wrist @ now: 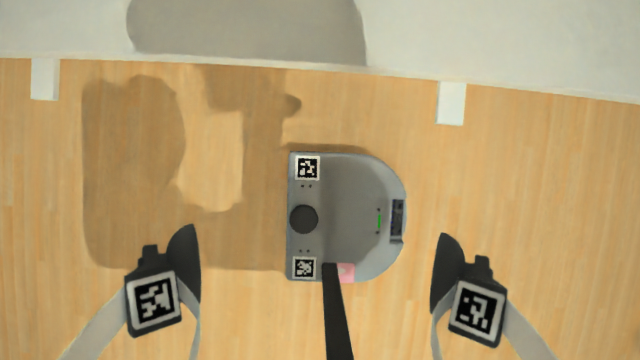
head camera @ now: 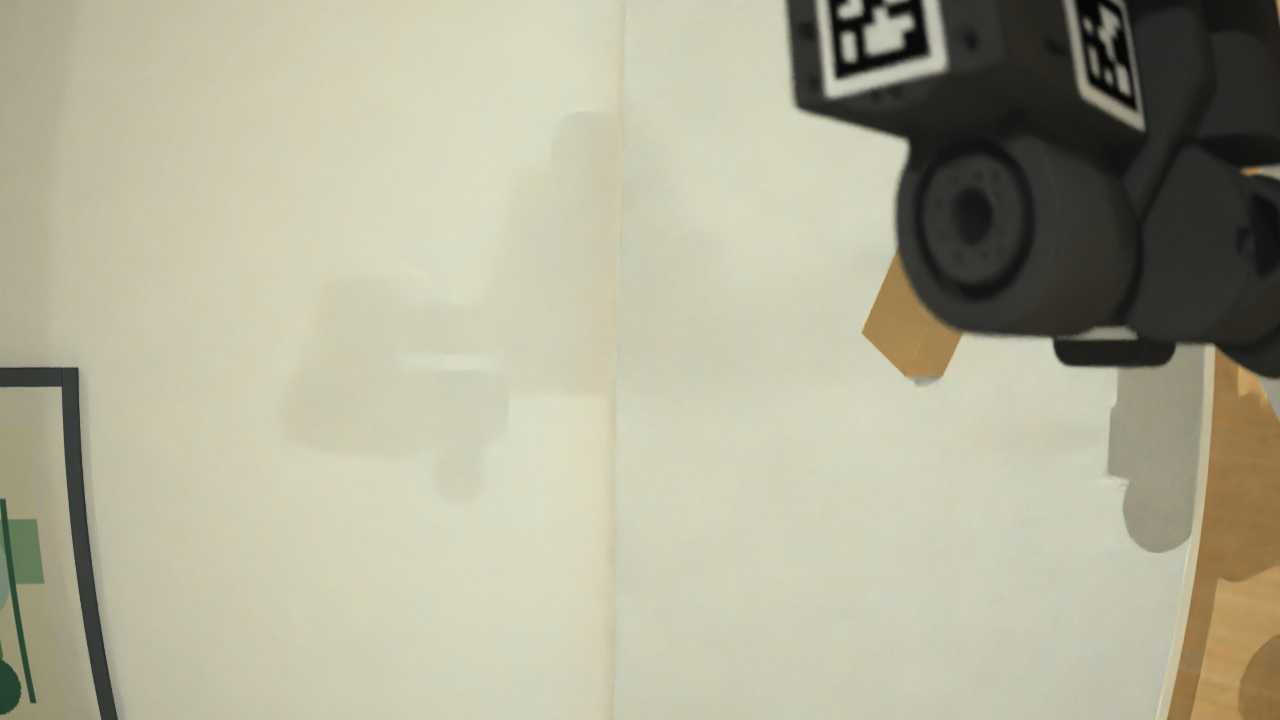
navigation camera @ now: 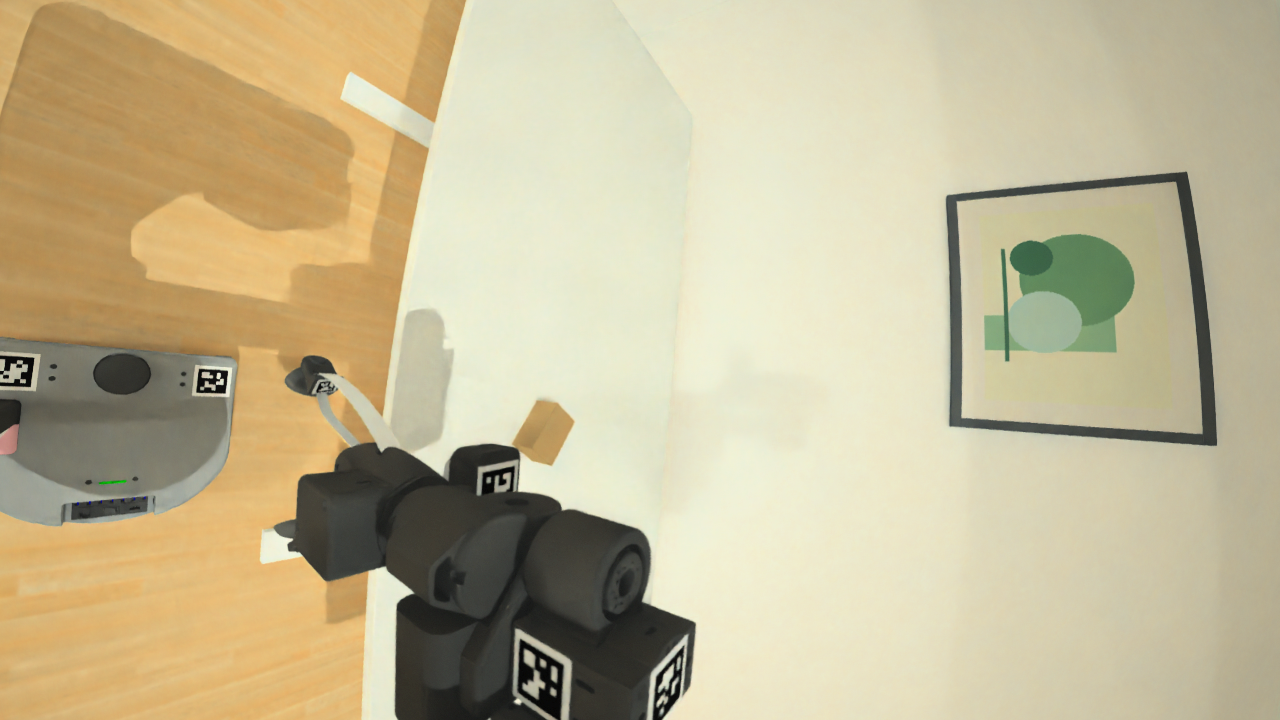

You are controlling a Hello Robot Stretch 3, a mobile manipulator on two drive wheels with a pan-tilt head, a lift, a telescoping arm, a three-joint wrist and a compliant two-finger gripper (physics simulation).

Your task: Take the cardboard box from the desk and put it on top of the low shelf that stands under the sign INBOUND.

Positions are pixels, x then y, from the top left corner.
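I see my gripper (navigation camera: 299, 449) at 0.45 m from the lens. A brown cardboard box (navigation camera: 541, 437) is here too, 0.67 m from the lens, so my gripper is nearer to the lens than the brown cardboard box.
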